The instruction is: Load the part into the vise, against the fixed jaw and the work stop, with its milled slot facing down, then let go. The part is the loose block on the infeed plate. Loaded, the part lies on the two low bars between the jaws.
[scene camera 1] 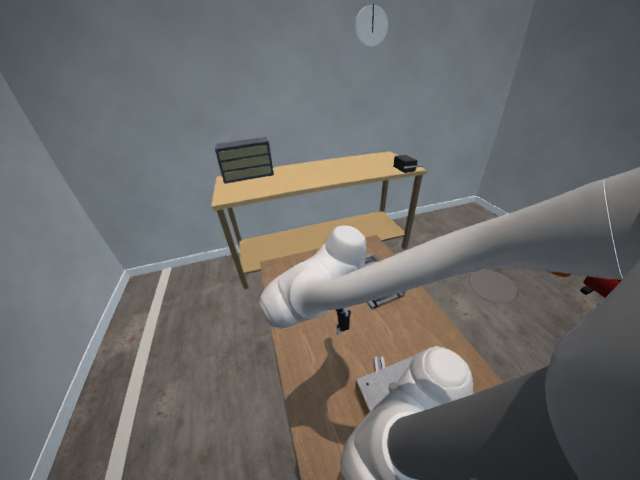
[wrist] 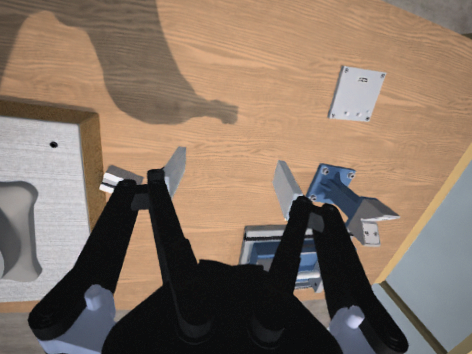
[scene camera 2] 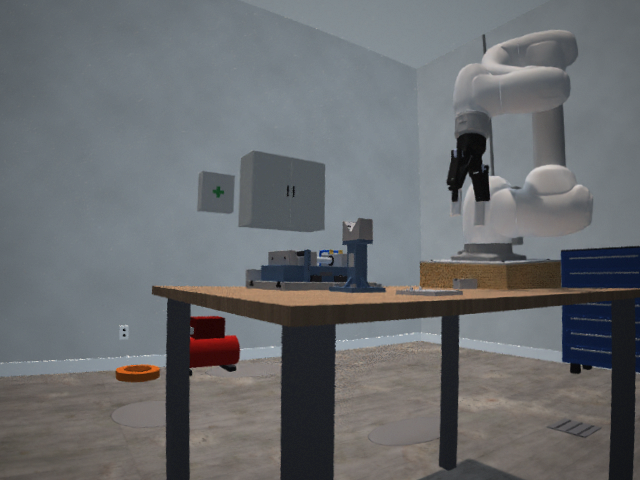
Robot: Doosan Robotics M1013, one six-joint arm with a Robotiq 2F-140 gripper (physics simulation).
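Frame: origin at the arm's base, x ahead, y left, z up, level; centimetres.
Where they show: gripper, fingertip midpoint: [scene camera 1: 334, 319] [wrist: 231, 165] [scene camera 2: 467, 220]; arm's base, link origin: [scene camera 2: 487, 260].
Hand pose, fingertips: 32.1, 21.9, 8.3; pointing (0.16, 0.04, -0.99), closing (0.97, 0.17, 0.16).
Observation:
Each offset is from my fingertips to the top centre of the thing, as dx, dy, dz.
The part, a small grey block @[-13.6, -14.4, -14.4] [scene camera 1: 379, 363] [scene camera 2: 465, 283] [wrist: 122, 173], lies on the table beside the robot's plinth, off the infeed plate. A groove shows on it from above in scene camera 1 and the wrist view. The infeed plate @[+23.8, +12.7, -16.6] [scene camera 2: 429, 292] [wrist: 356, 95] is bare, with small pins and corner screws. The blue and grey vise @[+29.9, -27.1, -7.5] [scene camera 2: 289, 272] [wrist: 255, 254] stands on the table, partly hidden by the right finger in the wrist view. My gripper [scene camera 2: 467, 210] [wrist: 231, 165] is open and empty, high above the table, with its left finger near the part in the wrist view.
A blue stand with a V-shaped grey top [scene camera 2: 357, 258] [wrist: 337, 185] stands near the vise. The plinth [scene camera 2: 465, 273] [wrist: 91, 165] bears the robot base. A wooden bench [scene camera 1: 320, 178] stands by the wall. The arm hides part of the table in scene camera 1.

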